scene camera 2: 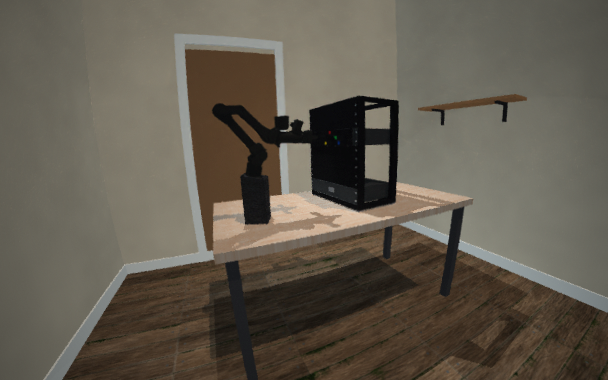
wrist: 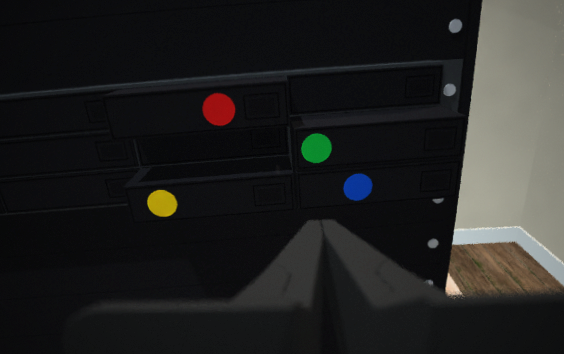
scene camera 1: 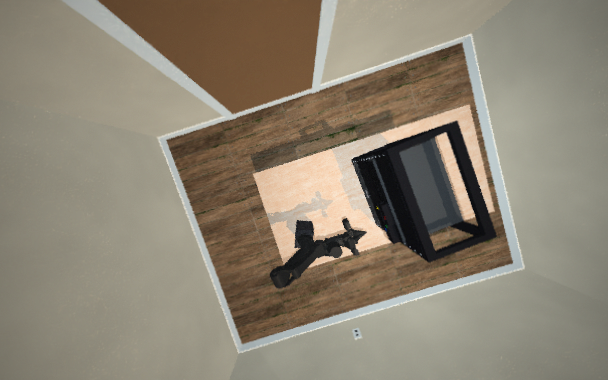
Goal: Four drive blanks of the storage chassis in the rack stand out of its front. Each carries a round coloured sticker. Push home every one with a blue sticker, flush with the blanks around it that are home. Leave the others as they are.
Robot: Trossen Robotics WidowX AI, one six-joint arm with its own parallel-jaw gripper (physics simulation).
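The blank with the blue sticker (wrist: 400, 186) is at the lower right of the chassis, directly under the blank with the green sticker (wrist: 380, 142); both stand out. The blank with the red sticker (wrist: 165, 112) and the one with the yellow sticker (wrist: 220, 197) stand out in the column to the left. The blue sticker (scene camera 1: 386, 227) (scene camera 2: 339, 143) also shows small in both scene views. My gripper (scene camera 1: 365, 233) (scene camera 2: 317, 137) (wrist: 320, 232) is shut and empty. In the wrist view its tips appear just below the blue-sticker blank, left of its sticker. Whether they touch anything cannot be told.
The black rack (scene camera 1: 473, 175) (scene camera 2: 394, 155) stands on the wooden table (scene camera 1: 300, 185) (scene camera 2: 435, 200). Blanks that are home surround the protruding ones, including the upper right blank (wrist: 355, 92). Rack screws (wrist: 455, 26) line the right edge. A wall shelf (scene camera 2: 472, 103) is behind at right.
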